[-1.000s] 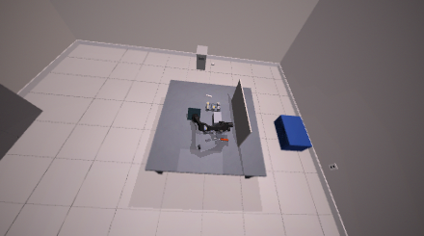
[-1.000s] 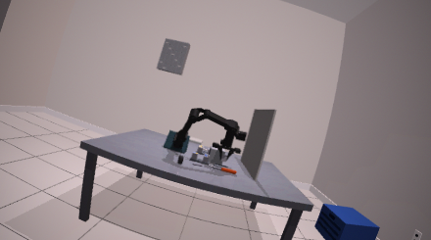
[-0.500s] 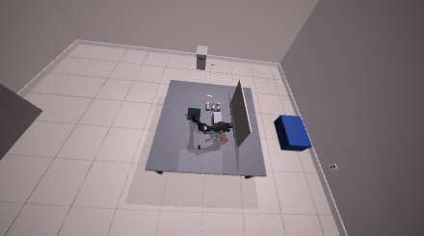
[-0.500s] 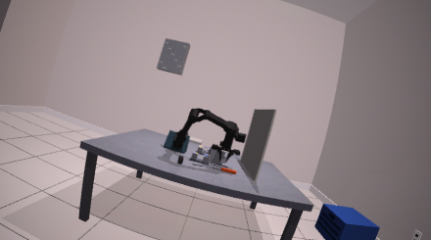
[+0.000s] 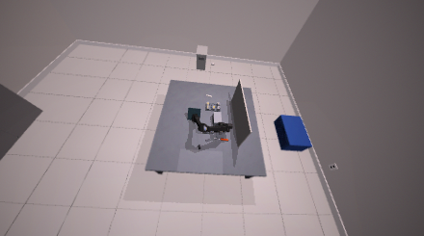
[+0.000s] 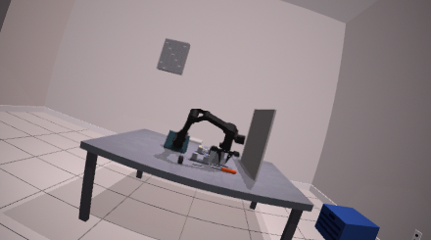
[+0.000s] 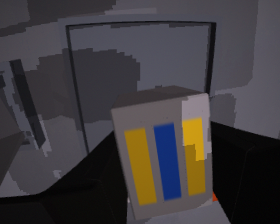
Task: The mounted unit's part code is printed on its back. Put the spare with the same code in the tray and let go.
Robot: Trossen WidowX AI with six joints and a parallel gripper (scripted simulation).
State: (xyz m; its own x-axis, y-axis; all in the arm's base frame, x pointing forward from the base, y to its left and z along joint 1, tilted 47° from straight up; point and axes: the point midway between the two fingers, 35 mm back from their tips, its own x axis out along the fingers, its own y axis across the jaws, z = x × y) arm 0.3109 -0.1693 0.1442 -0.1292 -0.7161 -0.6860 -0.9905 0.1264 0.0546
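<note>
The flat grey tray is 3 cm below my gripper tip. Round my gripper tip: grey panel 22 cm ahead, 20 cm above, 16 cm to the left; dark item 27 cm behind, 17 cm to the right.
</note>
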